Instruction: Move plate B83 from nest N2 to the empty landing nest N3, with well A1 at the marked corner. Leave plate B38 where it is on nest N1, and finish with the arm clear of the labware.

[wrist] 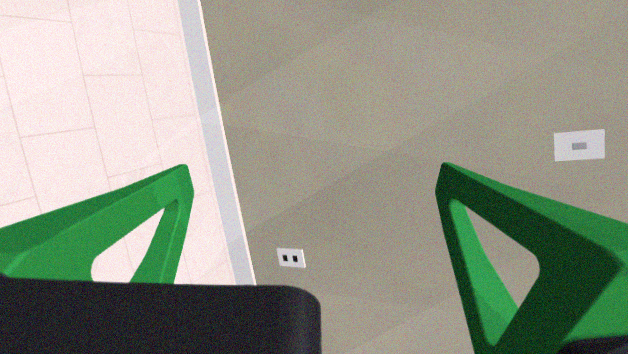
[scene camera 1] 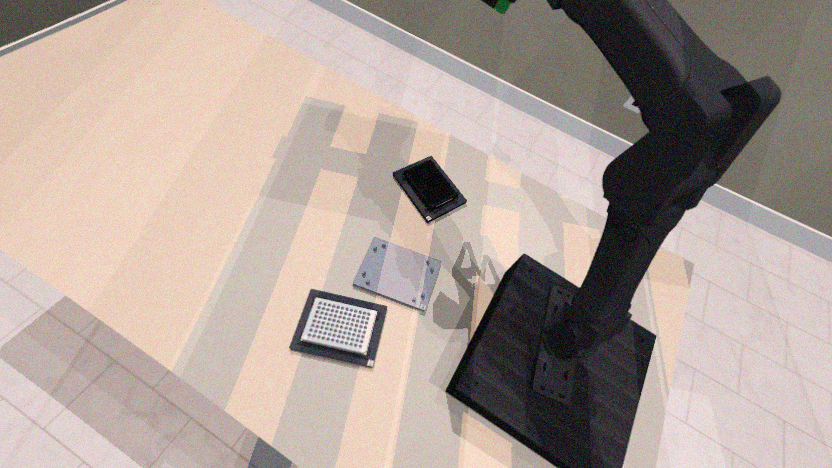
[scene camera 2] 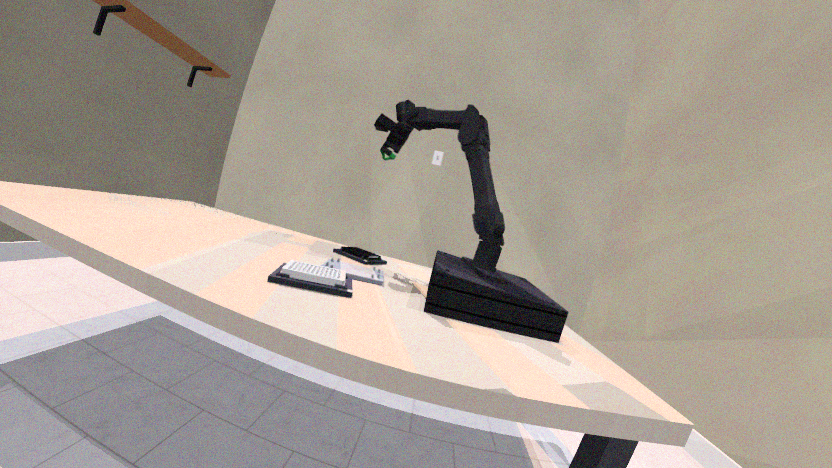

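Observation:
A white well plate (scene camera 1: 339, 325) (scene camera 2: 314, 272) lies flat on a dark nest (scene camera 1: 331, 353) (scene camera 2: 308, 286). A black plate (scene camera 1: 430, 183) (scene camera 2: 360, 253) lies flat on another dark nest (scene camera 1: 410, 193). A grey-blue nest (scene camera 1: 401, 273) with small pegs lies between them and bears no plate. Each nest has a small white mark at one corner. I cannot read any plate or nest labels. My gripper (scene camera 2: 388, 155) (wrist: 314, 177) is open and empty, high above the table and well away from both plates. In scene camera 1 a green bit of it shows at the top edge.
The arm's black base box (scene camera 1: 494, 390) (scene camera 2: 494, 308) stands on the table beside the nests. A wooden shelf (scene camera 2: 168, 40) is on the wall at upper left. The wrist view shows floor, wall, a socket (wrist: 291, 258) and a white wall plate (wrist: 579, 145).

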